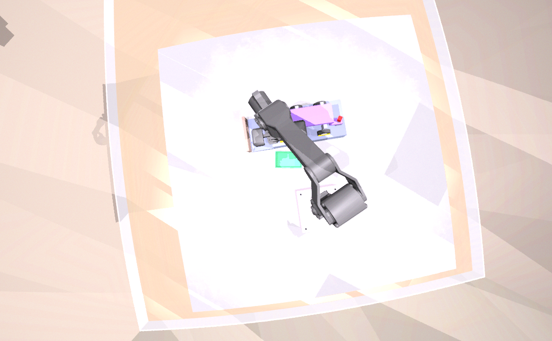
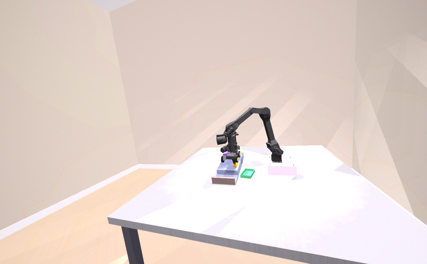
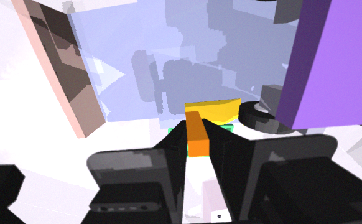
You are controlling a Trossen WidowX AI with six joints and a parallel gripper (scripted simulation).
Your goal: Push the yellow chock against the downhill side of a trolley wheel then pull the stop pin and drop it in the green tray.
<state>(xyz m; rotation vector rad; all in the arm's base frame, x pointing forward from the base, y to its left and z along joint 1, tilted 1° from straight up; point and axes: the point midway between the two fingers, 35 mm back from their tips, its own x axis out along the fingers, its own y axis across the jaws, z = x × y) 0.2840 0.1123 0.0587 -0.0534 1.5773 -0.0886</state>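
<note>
My gripper tip is 2 cm to the left of the yellow chock and 1 cm above it. Also, from my gripper tip: purple trolley: 12 cm to the right, 5 cm ahead, 2 cm above; then brown stop block: 14 cm to the left, 6 cm below, 6 cm ahead; then green tray: 10 cm below, 8 cm behind, 2 cm to the right.
</note>
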